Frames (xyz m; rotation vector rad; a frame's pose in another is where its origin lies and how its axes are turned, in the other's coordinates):
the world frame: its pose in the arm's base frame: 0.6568 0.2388 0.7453 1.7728 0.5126 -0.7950
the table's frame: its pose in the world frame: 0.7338 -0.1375 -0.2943 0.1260 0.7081 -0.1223
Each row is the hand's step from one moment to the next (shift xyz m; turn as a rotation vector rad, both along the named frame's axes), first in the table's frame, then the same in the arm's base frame.
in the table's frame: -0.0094 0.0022 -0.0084 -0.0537 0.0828 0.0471
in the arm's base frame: -0.0055 -0.0009 0.0115 0.0342 -0.0982 0.0338
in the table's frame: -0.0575 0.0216 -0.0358 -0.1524 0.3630 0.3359
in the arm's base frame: -0.0253 -0.0194 0.0635 0.2200 -0.4681 0.0165
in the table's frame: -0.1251 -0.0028 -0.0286 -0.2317 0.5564 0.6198
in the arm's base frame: -0.0863 -0.0559 0.0769 0.3522 -0.7879 -0.0511
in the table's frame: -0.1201 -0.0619 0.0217 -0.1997 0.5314 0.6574
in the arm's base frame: -0.1211 -0.0633 0.0078 0.3589 -0.7839 -0.1059
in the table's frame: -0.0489 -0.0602 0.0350 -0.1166 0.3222 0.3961
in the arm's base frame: -0.0723 -0.0295 -0.0338 0.2201 -0.4708 -0.0645
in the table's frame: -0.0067 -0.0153 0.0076 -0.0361 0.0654 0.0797
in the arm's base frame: -0.0149 -0.0031 -0.0103 0.0366 -0.1027 -0.0068
